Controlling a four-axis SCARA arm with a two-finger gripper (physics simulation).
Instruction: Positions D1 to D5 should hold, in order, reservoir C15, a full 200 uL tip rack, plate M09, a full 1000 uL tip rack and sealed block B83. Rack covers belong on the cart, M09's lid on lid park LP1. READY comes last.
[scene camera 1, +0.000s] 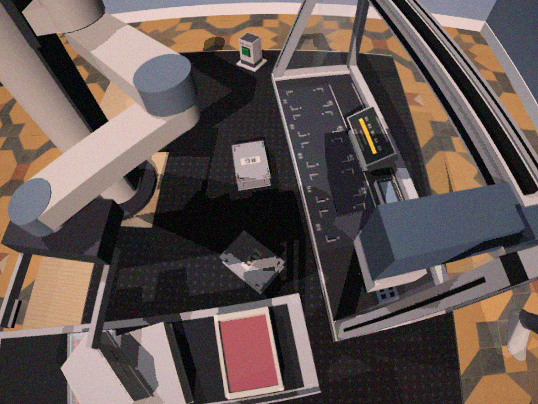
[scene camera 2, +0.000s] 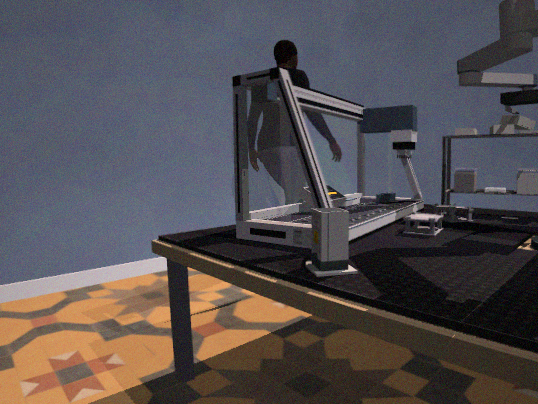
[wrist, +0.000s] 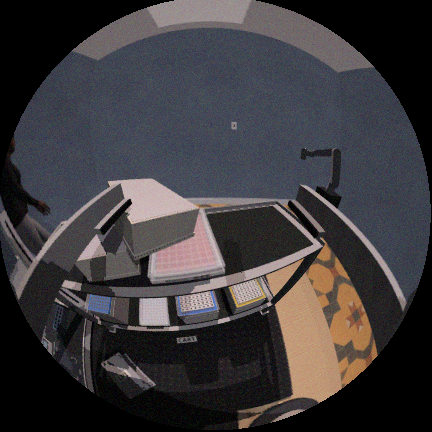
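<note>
My gripper (wrist: 207, 190) is open and empty above the cart (wrist: 295, 257). On the cart's top, a large white-topped grey box (wrist: 160, 225) (scene camera 1: 150, 345) is tilted over a pink gridded plate-like thing (wrist: 187, 255). A second grey block (wrist: 110, 265) lies beside it. The lower shelf holds a blue rack (wrist: 100, 303), a white plate (wrist: 153, 311), a blue-edged tip rack (wrist: 196, 302) and a yellow-edged tip rack (wrist: 246, 291). Lid park LP1 (scene camera 1: 252, 260) (wrist: 127, 375) bears no lid. The deck (scene camera 1: 312, 130) shows its position brackets without labware. Which piece is M09, C15 or B83 I cannot tell.
A red-bottomed tray (scene camera 1: 250, 352) stands at the cart's end. A stand marked RG (scene camera 1: 251, 160) (scene camera 2: 424, 222) lies between arm and deck. A small post with a green panel (scene camera 1: 250, 50) (scene camera 2: 330, 240) stands near the table corner. The frame and blue pipetting head (scene camera 1: 445, 230) overhang the deck.
</note>
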